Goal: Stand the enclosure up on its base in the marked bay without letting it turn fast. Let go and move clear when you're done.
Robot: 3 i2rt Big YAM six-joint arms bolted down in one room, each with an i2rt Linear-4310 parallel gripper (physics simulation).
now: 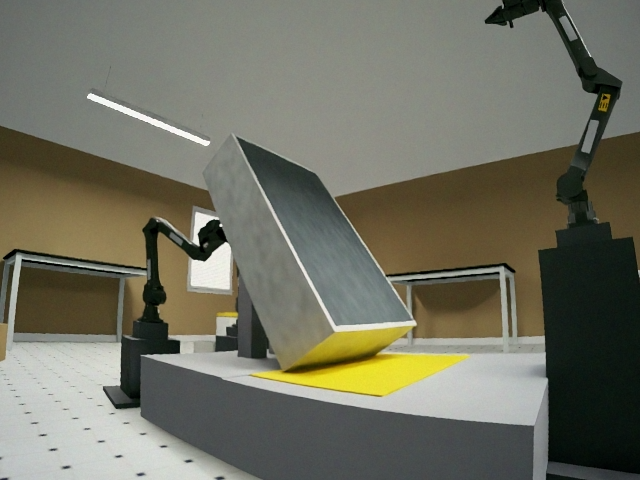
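Observation:
The enclosure [268, 242], a tall grey open-fronted box with a yellow base, leans far to the left, tilted on its lower left base edge. That edge is at the yellow marked bay [382, 384], with the rest of the base raised above it. The left arm's gripper reaches the enclosure's left side at mid-height; its fingertips are hidden or too dark to tell. The right arm's gripper [488, 21] is high at the top right, well away from the enclosure, and its opening cannot be told. The third arm's gripper does not show.
A grey platform [491, 408] bears the bay. A dark post [250, 330] stands behind the enclosure's lower left side. The left arm's pedestal [149, 356] and the right arm's tall pedestal [589, 335] flank the platform. Tables [67, 263] [454, 273] stand along the walls.

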